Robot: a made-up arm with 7 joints. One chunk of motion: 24 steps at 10 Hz.
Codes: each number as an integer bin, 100 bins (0 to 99) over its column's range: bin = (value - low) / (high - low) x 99, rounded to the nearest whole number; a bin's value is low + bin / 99 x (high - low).
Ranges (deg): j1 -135..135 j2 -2.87..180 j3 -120.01..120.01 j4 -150..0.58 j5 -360.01..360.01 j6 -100.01..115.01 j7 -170.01..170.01
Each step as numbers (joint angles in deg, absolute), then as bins.
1 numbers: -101.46 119.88 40.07 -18.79 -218.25 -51.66 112.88
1 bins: 12 66 66 86 19 22 82
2 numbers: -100.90 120.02 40.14 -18.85 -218.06 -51.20 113.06
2 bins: 13 67 66 86 20 22 82
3 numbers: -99.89 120.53 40.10 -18.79 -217.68 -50.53 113.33
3 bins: 13 67 66 86 20 23 82
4 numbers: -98.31 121.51 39.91 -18.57 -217.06 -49.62 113.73
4 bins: 13 67 66 86 20 23 83
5 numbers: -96.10 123.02 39.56 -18.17 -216.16 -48.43 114.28
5 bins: 14 68 66 87 20 24 83
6 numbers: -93.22 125.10 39.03 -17.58 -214.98 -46.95 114.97
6 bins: 15 69 66 87 20 24 83
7 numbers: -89.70 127.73 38.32 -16.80 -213.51 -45.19 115.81
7 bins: 17 71 65 88 20 25 83
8 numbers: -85.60 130.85 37.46 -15.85 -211.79 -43.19 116.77
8 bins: 18 72 65 88 20 26 83
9 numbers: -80.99 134.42 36.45 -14.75 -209.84 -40.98 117.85
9 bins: 20 74 65 89 21 27 84
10 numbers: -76.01 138.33 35.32 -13.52 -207.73 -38.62 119.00
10 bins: 22 76 64 90 21 28 84
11 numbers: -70.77 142.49 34.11 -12.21 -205.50 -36.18 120.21
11 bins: 24 79 64 91 21 29 85
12 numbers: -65.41 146.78 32.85 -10.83 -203.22 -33.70 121.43
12 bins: 26 81 63 91 22 31 85
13 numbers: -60.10 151.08 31.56 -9.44 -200.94 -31.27 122.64
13 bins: 27 83 63 92 22 32 85
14 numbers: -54.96 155.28 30.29 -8.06 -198.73 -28.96 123.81
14 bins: 29 86 62 93 22 33 86
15 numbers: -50.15 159.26 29.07 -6.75 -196.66 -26.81 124.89
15 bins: 31 88 61 94 22 34 86
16 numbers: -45.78 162.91 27.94 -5.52 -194.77 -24.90 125.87
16 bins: 33 90 61 95 23 35 86
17 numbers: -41.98 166.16 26.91 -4.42 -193.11 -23.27 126.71
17 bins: 34 92 61 96 23 35 86
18 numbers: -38.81 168.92 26.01 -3.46 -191.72 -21.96 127.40
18 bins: 35 93 60 96 23 36 87
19 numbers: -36.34 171.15 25.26 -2.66 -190.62 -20.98 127.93
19 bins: 36 94 60 97 23 36 87
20 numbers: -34.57 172.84 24.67 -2.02 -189.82 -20.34 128.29
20 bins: 37 95 60 97 23 37 87
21 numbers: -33.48 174.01 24.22 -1.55 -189.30 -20.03 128.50
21 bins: 37 96 59 98 23 37 87
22 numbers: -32.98 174.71 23.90 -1.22 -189.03 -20.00 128.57
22 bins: 37 96 59 98 24 37 87
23 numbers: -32.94 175.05 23.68 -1.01 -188.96 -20.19 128.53
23 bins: 37 96 59 98 24 37 87
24 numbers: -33.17 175.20 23.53 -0.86 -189.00 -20.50 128.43
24 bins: 37 96 59 98 24 37 87
